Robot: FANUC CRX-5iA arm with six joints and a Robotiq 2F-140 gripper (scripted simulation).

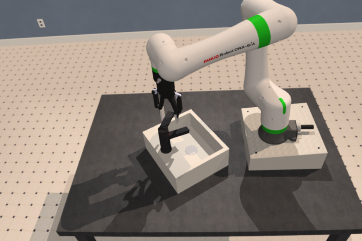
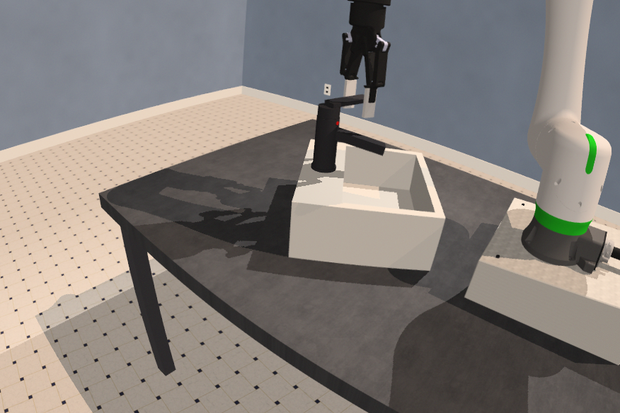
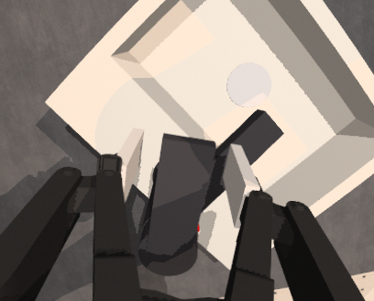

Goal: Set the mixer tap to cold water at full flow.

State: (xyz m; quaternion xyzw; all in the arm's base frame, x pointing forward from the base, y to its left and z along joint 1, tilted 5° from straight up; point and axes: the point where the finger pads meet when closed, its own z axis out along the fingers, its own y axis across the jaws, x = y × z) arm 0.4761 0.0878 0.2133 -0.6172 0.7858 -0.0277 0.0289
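The lever is 10 mm ahead of my hand and 30 mm to the left of it. Also, from my hand: white basin 70 mm behind, 240 mm below; black mixer tap 10 mm ahead, 50 mm to the left, 50 mm below.
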